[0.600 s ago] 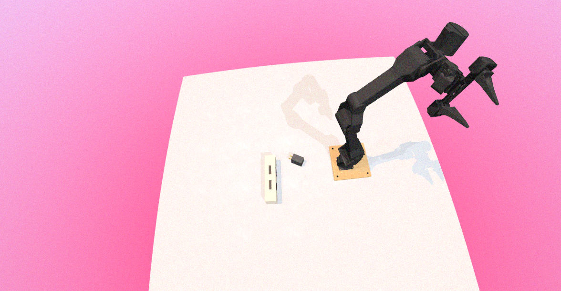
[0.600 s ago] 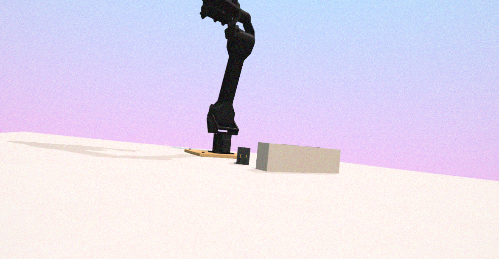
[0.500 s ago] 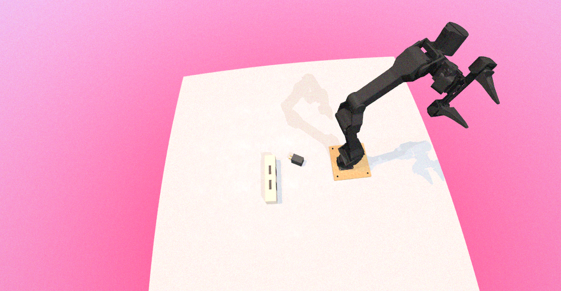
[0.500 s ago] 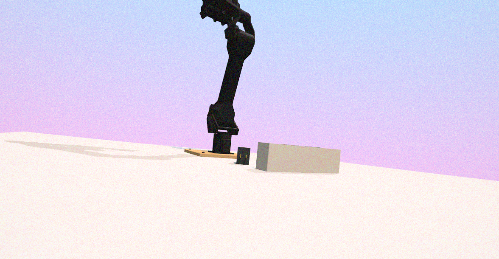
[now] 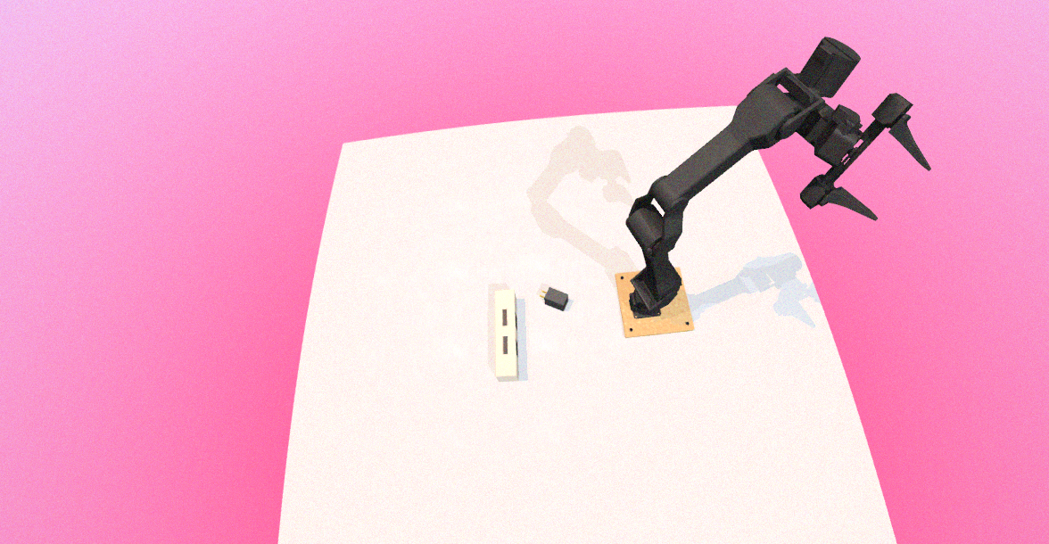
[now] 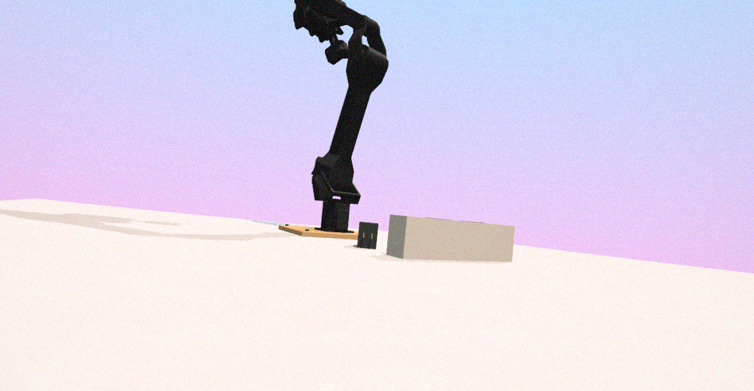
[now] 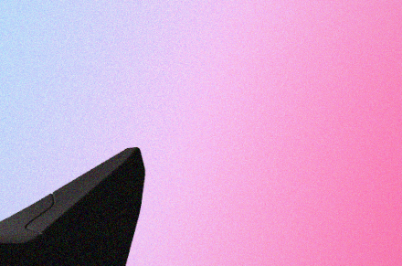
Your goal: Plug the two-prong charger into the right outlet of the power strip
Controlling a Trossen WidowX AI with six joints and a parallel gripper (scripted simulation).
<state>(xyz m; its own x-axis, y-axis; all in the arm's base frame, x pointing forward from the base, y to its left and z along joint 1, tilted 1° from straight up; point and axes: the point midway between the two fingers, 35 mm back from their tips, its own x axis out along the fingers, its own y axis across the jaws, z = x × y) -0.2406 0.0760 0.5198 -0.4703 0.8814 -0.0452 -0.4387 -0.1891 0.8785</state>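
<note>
My gripper tip is 510 mm above the two-prong charger, 470 mm short of it and 140 mm to the left of it.
</note>
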